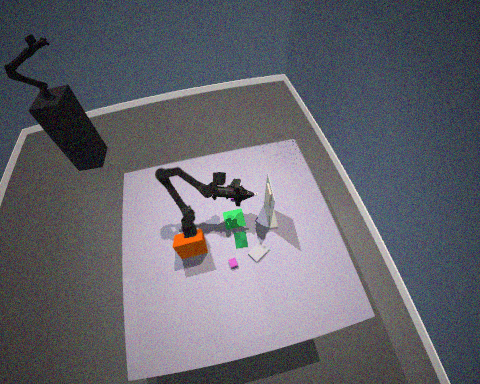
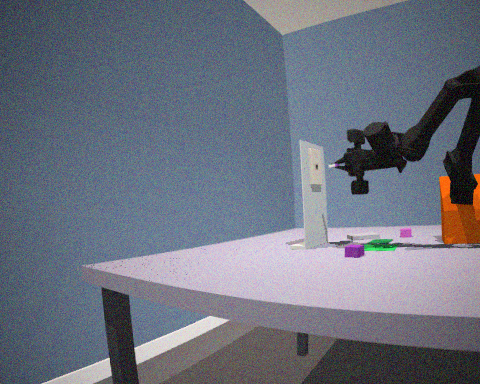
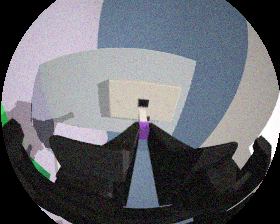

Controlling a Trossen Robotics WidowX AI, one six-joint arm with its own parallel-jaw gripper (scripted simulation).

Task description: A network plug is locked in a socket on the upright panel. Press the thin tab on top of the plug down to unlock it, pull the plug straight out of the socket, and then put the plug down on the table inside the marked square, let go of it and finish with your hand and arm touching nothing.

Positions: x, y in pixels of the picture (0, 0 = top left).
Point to an upright white panel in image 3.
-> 104, 88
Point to an upright white panel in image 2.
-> At 312, 157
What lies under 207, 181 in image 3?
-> My gripper.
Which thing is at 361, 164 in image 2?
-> My gripper.
